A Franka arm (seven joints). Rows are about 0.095 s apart.
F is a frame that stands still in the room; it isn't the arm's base.
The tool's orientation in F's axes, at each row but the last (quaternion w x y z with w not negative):
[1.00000, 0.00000, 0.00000, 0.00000]
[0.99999, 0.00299, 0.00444, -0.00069]
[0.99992, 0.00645, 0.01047, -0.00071]
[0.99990, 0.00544, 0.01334, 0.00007]
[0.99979, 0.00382, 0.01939, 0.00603]
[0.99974, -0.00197, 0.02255, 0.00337]
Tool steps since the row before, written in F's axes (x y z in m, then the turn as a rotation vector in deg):
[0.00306, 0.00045, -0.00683, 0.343, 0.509, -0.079]
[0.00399, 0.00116, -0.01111, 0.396, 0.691, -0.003]
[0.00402, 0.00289, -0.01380, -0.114, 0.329, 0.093]
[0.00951, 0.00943, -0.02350, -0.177, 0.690, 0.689]
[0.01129, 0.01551, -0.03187, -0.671, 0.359, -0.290]
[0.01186, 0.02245, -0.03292, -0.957, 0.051, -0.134]
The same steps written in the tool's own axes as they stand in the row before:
[0.00306, 0.00045, -0.00683, 0.343, 0.509, -0.079]
[0.00409, 0.00110, -0.01108, 0.395, 0.692, -0.004]
[0.00430, 0.00272, -0.01375, -0.116, 0.330, 0.086]
[0.01014, 0.00917, -0.02334, -0.195, 0.697, 0.676]
[0.01270, 0.01512, -0.03152, -0.655, 0.365, -0.318]
[0.01348, 0.02249, -0.03226, -0.950, 0.058, -0.177]

